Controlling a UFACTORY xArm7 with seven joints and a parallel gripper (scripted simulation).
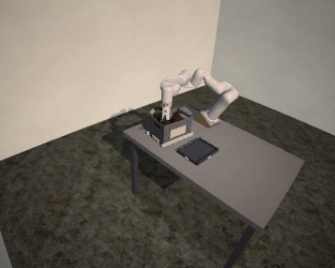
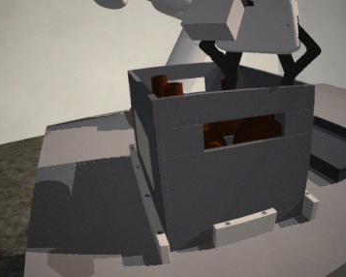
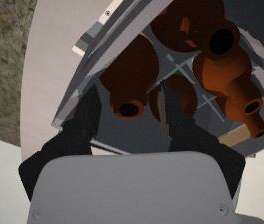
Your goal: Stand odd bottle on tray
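Now: the glass bottle 190 mm behind my hand, 60 mm to the right of it and 70 mm below it. Also, from my hand: dark flat tray: 100 mm behind, 260 mm to the left, 150 mm below; dark grey crate: 90 mm behind, 30 mm to the right, 70 mm below.
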